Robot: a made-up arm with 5 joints.
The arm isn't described. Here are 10 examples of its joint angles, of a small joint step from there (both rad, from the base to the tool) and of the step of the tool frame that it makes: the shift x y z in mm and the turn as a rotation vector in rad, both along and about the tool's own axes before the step.
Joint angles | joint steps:
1: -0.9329 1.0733 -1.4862 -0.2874 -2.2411 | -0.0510 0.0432 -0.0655 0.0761 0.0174
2: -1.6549 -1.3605 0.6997 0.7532 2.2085 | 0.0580 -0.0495 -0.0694 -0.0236 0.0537
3: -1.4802 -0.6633 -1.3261 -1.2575 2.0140 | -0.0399 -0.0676 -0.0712 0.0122 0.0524
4: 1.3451 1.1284 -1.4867 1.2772 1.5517 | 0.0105 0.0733 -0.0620 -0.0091 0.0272
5: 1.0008 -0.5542 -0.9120 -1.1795 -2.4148 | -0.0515 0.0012 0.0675 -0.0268 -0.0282
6: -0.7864 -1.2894 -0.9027 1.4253 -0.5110 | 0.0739 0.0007 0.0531 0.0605 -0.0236
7: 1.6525 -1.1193 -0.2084 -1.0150 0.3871 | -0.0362 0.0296 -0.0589 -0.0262 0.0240
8: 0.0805 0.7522 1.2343 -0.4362 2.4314 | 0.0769 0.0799 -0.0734 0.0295 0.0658
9: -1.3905 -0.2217 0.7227 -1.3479 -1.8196 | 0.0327 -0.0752 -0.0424 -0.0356 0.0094
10: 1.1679 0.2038 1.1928 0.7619 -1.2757 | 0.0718 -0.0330 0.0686 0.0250 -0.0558
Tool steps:
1: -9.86 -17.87 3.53 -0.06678 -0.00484 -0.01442
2: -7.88 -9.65 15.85 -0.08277 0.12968 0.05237
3: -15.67 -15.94 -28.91 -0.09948 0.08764 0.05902
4: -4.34 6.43 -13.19 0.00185 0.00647 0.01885
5: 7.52 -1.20 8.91 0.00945 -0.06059 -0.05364
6: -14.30 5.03 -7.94 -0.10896 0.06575 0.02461
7: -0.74 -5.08 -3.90 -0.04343 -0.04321 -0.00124
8: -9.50 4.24 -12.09 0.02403 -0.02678 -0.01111
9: -1.80 26.10 -5.98 0.15237 0.02531 0.03549
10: 2.14 -14.21 -4.15 -0.05013 0.05377 -0.11430
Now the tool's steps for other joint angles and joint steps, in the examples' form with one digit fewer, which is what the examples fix.
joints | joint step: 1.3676 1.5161 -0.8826 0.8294 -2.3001 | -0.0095 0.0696 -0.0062 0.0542 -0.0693
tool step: 10.7 -15.0 -18.0 -0.0812 -0.0851 -0.0597
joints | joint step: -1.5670 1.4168 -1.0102 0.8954 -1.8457 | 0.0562 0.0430 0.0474 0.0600 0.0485
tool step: 24.5 -14.2 -16.3 -0.1405 -0.0547 -0.0068
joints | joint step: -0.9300 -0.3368 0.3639 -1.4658 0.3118 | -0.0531 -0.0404 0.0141 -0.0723 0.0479
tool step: 16.3 3.3 -1.5 -0.0237 -0.0958 -0.0051
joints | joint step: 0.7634 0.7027 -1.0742 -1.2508 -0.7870 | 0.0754 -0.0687 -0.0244 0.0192 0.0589
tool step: 27.0 -0.9 -22.1 0.0579 -0.0463 0.1340
